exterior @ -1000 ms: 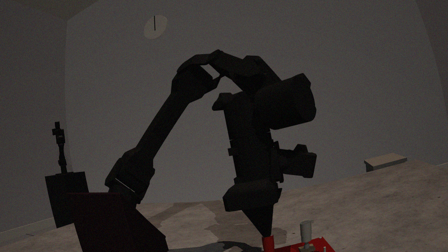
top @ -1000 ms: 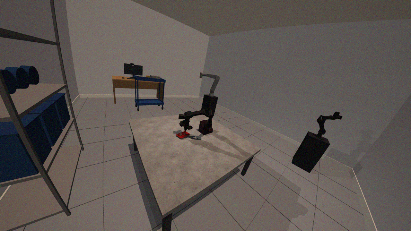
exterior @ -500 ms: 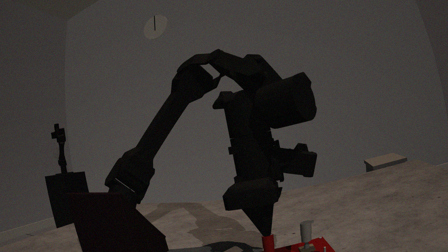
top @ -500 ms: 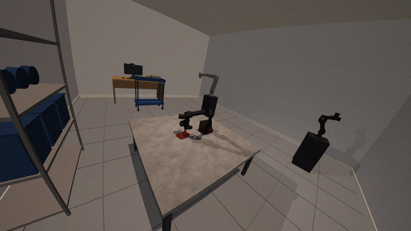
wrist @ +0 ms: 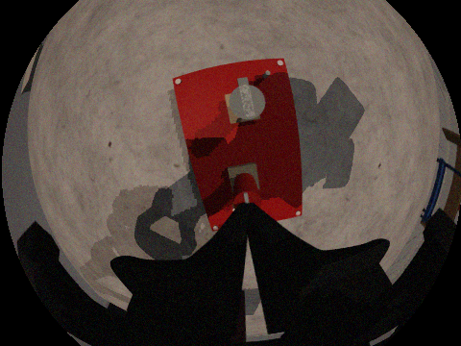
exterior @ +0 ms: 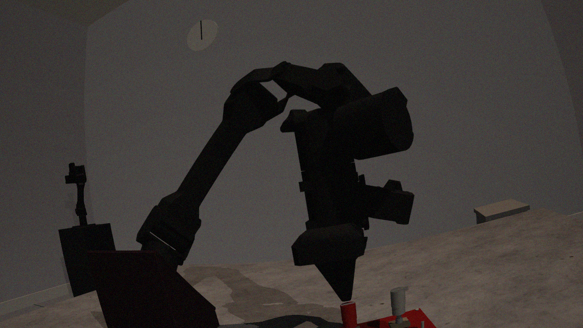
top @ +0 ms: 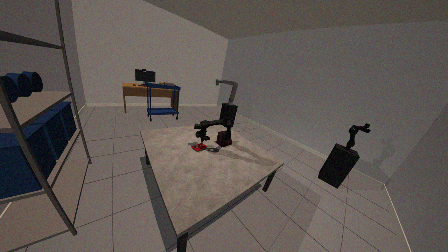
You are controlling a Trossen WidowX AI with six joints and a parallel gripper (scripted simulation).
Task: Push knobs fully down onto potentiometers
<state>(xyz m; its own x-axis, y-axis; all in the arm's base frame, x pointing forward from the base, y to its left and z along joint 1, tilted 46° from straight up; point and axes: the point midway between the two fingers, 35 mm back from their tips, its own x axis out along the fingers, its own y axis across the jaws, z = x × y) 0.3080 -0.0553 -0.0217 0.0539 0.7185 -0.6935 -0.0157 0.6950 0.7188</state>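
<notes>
Now: gripper tip 2 cm above the red knob. From my gripper tip the other things lie so: grey knob: 6 cm ahead, 1 cm below.
</notes>
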